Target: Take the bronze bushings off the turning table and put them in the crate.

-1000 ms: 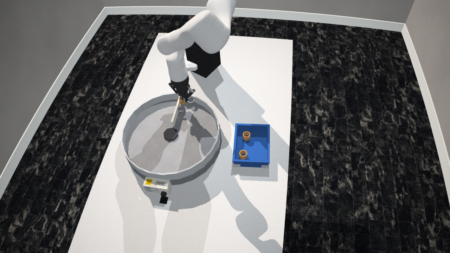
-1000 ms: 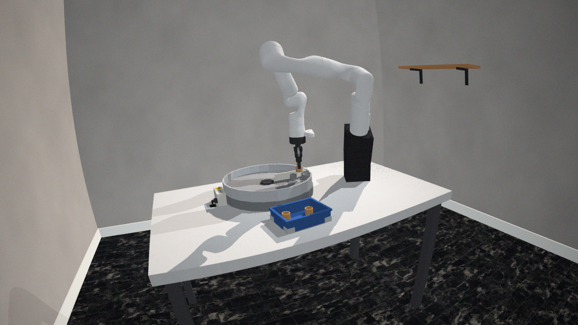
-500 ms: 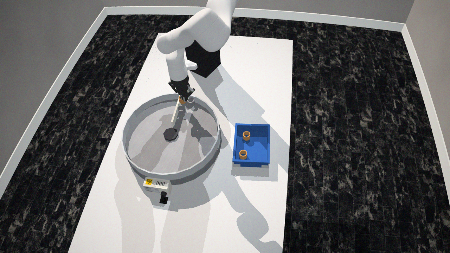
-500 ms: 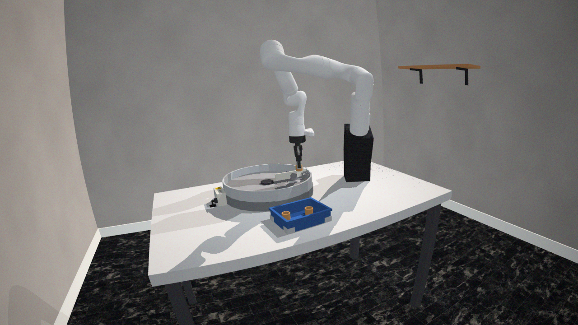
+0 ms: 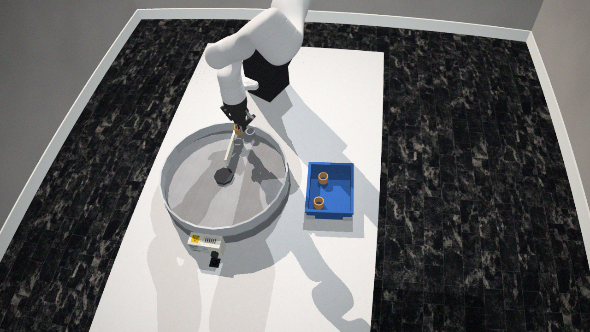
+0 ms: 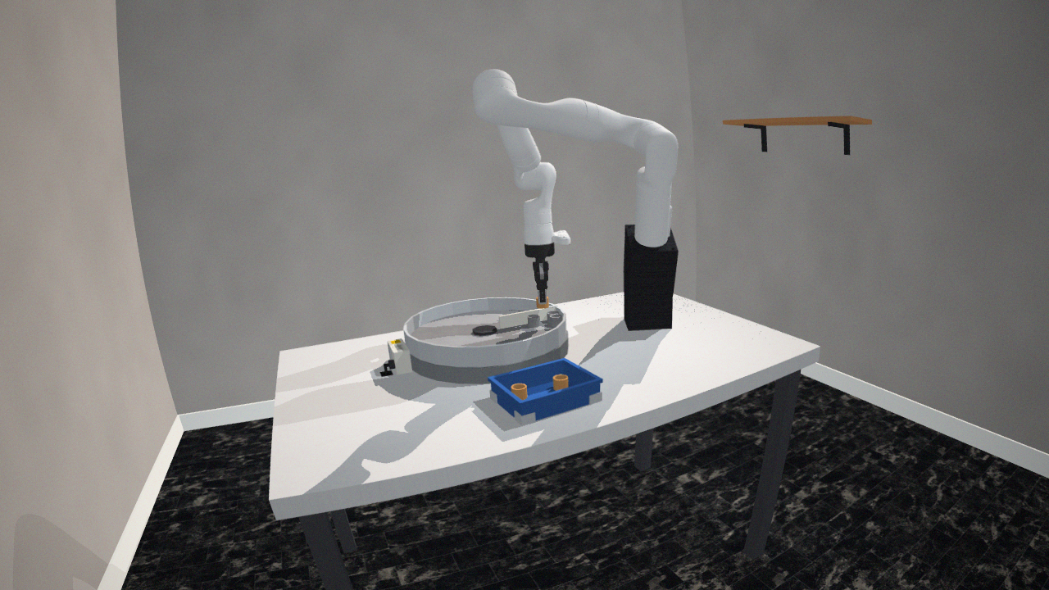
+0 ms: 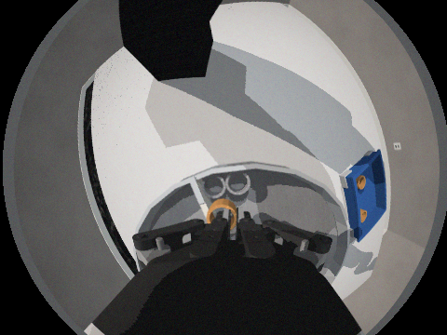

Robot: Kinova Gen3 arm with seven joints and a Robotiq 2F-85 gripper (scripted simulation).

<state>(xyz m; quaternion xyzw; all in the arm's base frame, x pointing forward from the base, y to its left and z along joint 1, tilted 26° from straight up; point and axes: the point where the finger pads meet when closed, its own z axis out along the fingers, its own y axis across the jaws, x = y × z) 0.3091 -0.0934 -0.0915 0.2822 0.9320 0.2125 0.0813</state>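
The blue crate is 29 cm to the left of my hand, 19 cm ahead of it and 11 cm below it. Round my hand: grey turning table 15 cm ahead, 8 cm below, 6 cm to the right.
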